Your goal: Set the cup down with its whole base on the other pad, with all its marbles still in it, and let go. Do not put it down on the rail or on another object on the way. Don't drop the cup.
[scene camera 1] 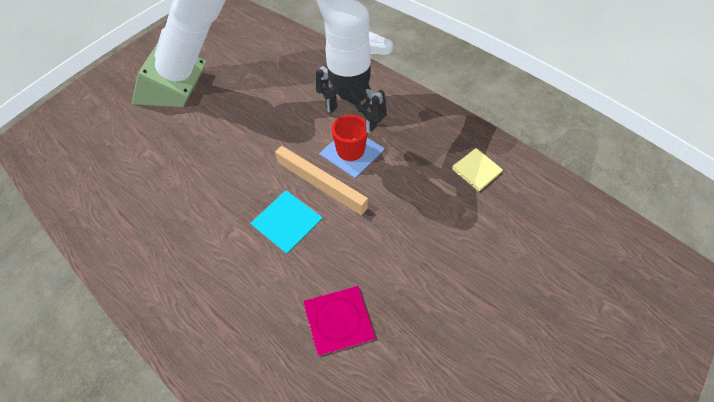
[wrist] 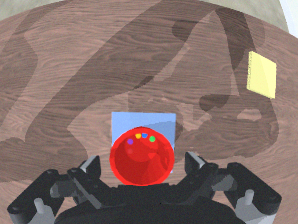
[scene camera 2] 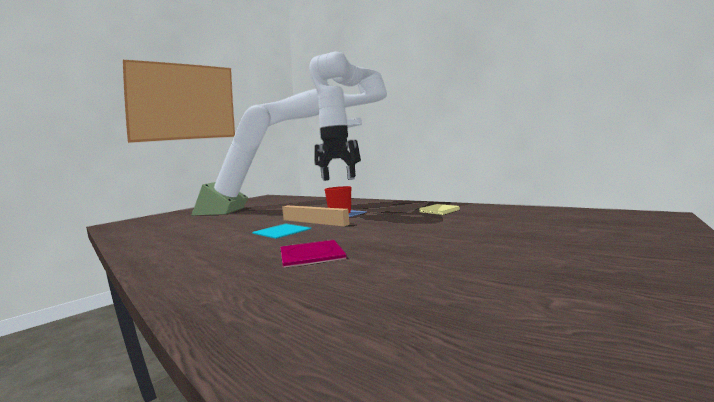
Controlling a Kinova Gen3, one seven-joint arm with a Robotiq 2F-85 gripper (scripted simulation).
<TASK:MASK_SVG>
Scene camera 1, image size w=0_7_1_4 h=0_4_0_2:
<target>my gripper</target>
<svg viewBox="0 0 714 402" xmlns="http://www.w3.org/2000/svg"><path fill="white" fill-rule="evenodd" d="M324 64L316 71L316 91L323 94L328 112L333 113L337 109L336 94L338 94L341 99L355 105L357 110L363 113L366 118L366 132L372 132L377 127L377 123L387 115L384 91L379 90L375 92L369 86L371 64L364 73L350 77L334 74L328 69L327 64Z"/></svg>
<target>red cup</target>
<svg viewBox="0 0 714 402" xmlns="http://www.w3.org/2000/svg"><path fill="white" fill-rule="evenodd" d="M345 115L334 121L331 127L338 156L346 161L355 161L360 159L365 152L368 133L366 132L365 120L355 115Z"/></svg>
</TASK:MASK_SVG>
